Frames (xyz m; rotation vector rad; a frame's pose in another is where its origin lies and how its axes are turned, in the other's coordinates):
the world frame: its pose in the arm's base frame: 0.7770 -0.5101 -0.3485 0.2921 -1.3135 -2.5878
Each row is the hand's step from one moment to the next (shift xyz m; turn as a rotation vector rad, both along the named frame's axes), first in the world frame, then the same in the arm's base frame.
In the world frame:
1: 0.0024 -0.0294 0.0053 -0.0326 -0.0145 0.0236
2: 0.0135 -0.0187 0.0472 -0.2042 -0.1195 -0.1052
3: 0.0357 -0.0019 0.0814 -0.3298 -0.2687 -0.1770
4: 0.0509 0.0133 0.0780 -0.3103 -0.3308 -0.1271
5: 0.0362 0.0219 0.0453 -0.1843 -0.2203 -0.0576
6: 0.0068 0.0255 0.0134 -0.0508 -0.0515 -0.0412
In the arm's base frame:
1: -0.0070 0.0203 -0.0210 0.0230 0.0358 0.0044
2: -0.0279 0.0431 0.0112 0.2110 0.0466 -0.1426
3: -0.0568 0.0533 0.0430 0.3346 0.1132 -0.2959
4: -0.0687 0.0376 0.0522 0.2954 0.1816 -0.3188
5: -0.0447 0.0118 0.0413 0.1679 0.1352 -0.1983
6: -0.0074 -0.0063 0.0279 0.0543 0.0126 -0.0619

